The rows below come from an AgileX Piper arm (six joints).
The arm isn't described. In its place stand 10 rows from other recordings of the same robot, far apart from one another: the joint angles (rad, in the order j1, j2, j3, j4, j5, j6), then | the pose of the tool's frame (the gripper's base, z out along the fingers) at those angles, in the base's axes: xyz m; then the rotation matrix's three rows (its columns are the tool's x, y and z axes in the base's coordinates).
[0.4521, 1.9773, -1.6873, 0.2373, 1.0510, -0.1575] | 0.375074 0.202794 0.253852; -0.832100 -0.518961 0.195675; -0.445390 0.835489 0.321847; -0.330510 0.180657 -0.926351
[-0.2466, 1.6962, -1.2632, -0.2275, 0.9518, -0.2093] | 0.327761 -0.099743 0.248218; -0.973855 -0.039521 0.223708; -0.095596 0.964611 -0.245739; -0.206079 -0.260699 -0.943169
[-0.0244, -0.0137, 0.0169, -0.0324, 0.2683, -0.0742] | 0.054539 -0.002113 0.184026; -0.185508 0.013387 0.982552; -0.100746 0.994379 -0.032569; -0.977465 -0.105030 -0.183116
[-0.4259, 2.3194, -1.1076, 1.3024, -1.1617, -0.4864] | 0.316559 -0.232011 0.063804; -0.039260 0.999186 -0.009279; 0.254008 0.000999 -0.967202; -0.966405 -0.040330 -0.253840
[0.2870, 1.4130, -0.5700, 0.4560, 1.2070, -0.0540] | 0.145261 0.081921 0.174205; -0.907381 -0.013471 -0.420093; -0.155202 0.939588 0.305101; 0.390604 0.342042 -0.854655
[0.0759, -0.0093, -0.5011, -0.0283, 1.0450, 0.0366] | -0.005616 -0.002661 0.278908; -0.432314 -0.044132 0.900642; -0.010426 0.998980 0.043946; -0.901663 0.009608 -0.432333
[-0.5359, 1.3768, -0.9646, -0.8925, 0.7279, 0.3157] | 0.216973 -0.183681 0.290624; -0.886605 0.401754 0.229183; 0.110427 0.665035 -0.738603; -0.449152 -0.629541 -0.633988
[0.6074, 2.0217, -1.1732, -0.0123, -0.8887, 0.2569] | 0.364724 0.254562 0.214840; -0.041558 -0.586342 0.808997; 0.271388 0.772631 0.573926; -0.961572 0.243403 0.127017
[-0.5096, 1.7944, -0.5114, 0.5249, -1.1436, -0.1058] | 0.235591 -0.179202 0.155704; 0.012919 0.835242 0.549731; 0.124611 0.544146 -0.829685; -0.992122 0.079221 -0.097051
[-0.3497, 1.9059, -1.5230, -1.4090, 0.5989, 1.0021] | 0.400820 -0.200066 0.295146; -0.624021 0.577126 0.526805; -0.095224 0.612986 -0.784335; -0.775584 -0.539606 -0.327560
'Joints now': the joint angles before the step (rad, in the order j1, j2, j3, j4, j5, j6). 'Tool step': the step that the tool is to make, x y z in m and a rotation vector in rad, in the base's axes. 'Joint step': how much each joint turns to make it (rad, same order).
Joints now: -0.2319 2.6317 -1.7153 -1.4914 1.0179 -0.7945
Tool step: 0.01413 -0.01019 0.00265 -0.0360 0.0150 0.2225
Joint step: -0.0293 0.0000 -0.0001 -0.2105 -0.1415 -0.0027
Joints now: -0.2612 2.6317 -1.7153 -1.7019 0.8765 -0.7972
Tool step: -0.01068 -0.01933 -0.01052 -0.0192 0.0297 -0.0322
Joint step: -0.0424 0.0252 -0.0001 -0.0254 0.0133 0.0000
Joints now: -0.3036 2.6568 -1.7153 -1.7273 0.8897 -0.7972
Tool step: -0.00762 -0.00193 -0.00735 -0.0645 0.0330 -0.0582
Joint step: 0.0018 0.0272 -0.0011 0.0003 0.0943 -0.0011
